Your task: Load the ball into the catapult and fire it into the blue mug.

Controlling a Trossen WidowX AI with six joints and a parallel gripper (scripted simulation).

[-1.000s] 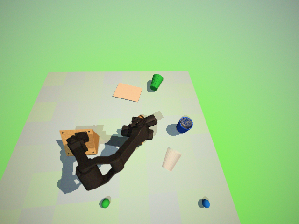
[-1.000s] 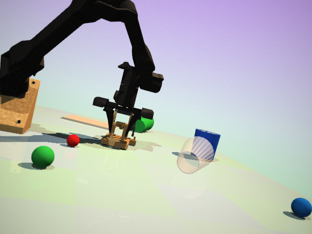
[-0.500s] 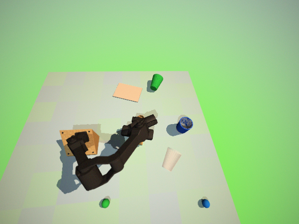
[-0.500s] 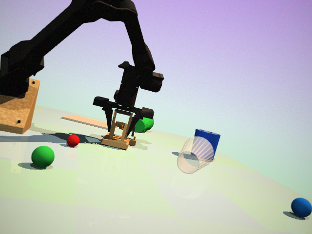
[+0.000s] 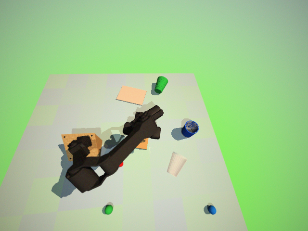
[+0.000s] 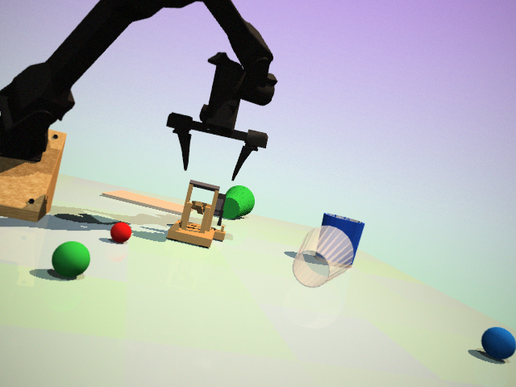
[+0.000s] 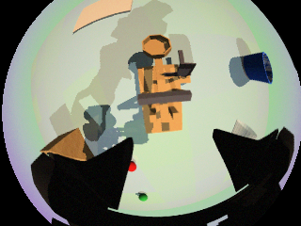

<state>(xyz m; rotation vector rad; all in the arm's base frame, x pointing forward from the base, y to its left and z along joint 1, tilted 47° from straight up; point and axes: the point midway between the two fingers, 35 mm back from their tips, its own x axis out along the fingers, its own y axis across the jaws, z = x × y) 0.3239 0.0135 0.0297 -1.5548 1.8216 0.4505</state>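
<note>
Now: gripper tip 4 cm to the right of the catapult frame and 5 cm above it. The rest, counted from my gripper tip: blue mug (32 cm ahead, 3 cm to the left, 10 cm below); wooden catapult (3 cm ahead, 6 cm to the left, 8 cm below); red ball (14 cm behind, 12 cm to the right, 11 cm below).
</note>
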